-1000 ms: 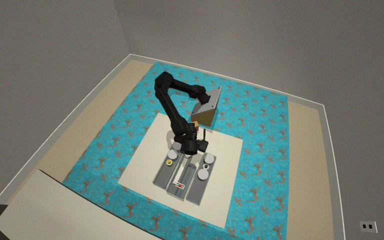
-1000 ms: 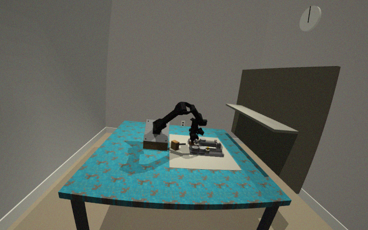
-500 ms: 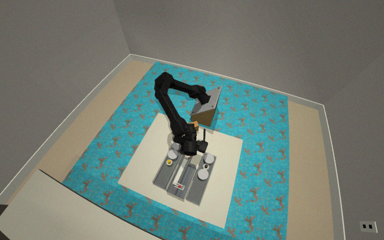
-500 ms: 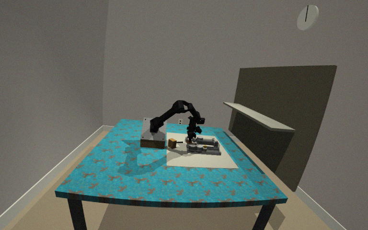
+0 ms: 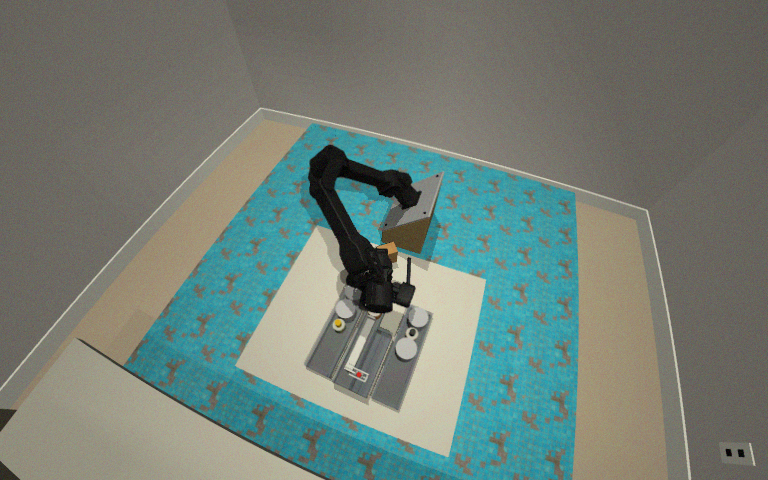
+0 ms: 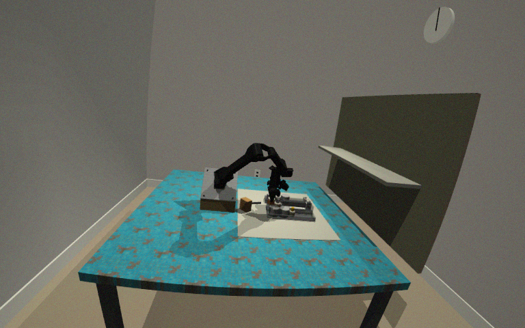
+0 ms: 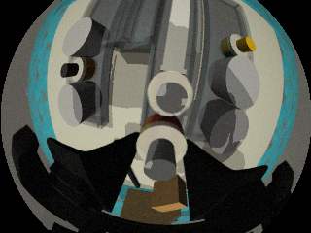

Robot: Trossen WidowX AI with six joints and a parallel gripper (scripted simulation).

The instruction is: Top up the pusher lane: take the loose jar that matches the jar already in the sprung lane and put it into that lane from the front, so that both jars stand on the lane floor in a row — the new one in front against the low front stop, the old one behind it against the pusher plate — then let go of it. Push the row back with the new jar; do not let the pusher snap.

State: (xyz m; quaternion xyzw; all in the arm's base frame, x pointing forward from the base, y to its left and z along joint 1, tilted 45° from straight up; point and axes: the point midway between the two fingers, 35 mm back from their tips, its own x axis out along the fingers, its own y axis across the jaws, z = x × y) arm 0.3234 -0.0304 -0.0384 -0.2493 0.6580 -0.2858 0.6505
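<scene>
My gripper tip is now 12 cm past the black rod, 6 cm to the right of it and 5 cm above it. Also, from my gripper tip: red dot: 23 cm ahead, 2 cm to the left, 1 cm above; brown block: 16 cm behind, 3 cm to the right, 2 cm below.
</scene>
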